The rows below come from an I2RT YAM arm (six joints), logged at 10 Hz.
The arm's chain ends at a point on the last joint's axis. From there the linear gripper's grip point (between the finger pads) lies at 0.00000 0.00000 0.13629 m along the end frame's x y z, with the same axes.
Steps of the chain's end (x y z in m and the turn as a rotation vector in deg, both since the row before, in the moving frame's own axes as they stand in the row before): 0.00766 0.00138 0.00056 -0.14 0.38 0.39; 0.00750 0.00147 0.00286 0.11 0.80 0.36; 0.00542 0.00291 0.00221 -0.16 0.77 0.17; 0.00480 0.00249 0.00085 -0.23 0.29 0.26; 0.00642 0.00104 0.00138 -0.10 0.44 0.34; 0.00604 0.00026 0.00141 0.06 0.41 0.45; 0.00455 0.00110 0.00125 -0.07 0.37 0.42
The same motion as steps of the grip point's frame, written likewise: 0.00856 0.00172 0.00056 -0.14 0.38 0.39; 0.00940 0.00121 0.00285 0.11 0.80 0.36; 0.00725 0.00329 0.00220 -0.16 0.77 0.17; 0.00549 0.00304 0.00085 -0.23 0.29 0.26; 0.00747 0.00128 0.00138 -0.10 0.44 0.34; 0.00702 0.00012 0.00141 0.06 0.41 0.45; 0.00543 0.00127 0.00125 -0.07 0.37 0.42
